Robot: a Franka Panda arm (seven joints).
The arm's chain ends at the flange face. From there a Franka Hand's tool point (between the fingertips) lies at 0.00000 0.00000 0.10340 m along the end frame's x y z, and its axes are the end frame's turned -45 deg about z.
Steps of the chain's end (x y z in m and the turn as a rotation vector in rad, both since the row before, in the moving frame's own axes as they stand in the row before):
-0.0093 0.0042 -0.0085 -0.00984 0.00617 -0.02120
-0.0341 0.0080 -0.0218 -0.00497 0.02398 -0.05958
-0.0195 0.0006 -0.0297 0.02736 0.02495 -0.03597
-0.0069 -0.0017 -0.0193 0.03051 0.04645 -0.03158
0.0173 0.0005 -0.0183 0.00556 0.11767 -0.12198
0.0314 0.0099 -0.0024 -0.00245 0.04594 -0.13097
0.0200 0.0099 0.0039 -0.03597 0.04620 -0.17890
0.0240 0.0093 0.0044 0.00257 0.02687 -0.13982
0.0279 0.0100 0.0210 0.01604 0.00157 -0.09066
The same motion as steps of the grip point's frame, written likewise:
-0.0098 -0.0024 -0.0085 -0.01132 -0.00260 -0.02120
-0.0283 -0.0164 -0.0218 -0.02047 0.01344 -0.05958
-0.0104 -0.0136 -0.0298 0.00170 0.03699 -0.03597
0.0020 -0.0050 -0.0195 -0.01127 0.05442 -0.03158
0.0213 0.0202 -0.0190 -0.07927 0.08714 -0.12198
0.0186 0.0325 -0.0025 -0.03422 0.03075 -0.13097
0.0084 0.0270 0.0037 -0.05810 0.00723 -0.17890
0.0127 0.0252 0.0044 -0.01718 0.02082 -0.13982
0.0139 0.0257 0.0210 0.01023 0.01245 -0.09066

